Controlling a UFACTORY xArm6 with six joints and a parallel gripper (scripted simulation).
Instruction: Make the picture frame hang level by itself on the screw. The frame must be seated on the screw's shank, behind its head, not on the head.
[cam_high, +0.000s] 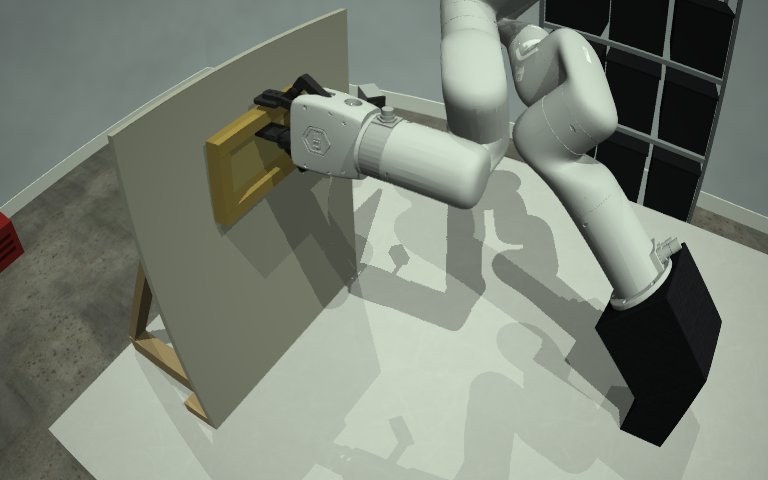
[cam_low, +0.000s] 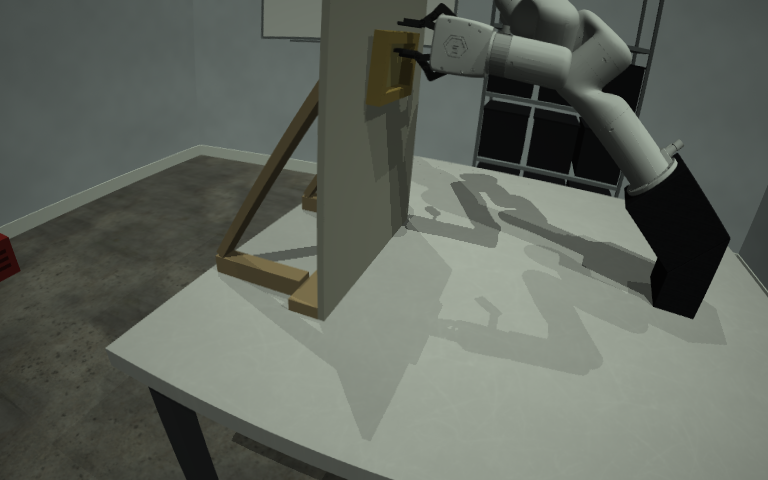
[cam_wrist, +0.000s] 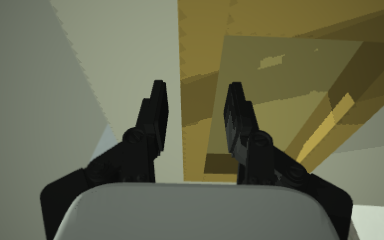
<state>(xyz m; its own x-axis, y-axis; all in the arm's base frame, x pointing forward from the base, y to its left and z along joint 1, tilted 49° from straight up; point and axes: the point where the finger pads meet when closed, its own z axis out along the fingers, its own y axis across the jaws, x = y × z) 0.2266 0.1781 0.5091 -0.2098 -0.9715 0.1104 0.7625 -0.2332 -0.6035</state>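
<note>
My hand is 3 cm short of the yellow-brown picture frame, 1 cm to the right of it and 5 cm above it. From my hand the other things lie so: beige wall board: 4 cm ahead, 1 cm to the right, 19 cm below.
</note>
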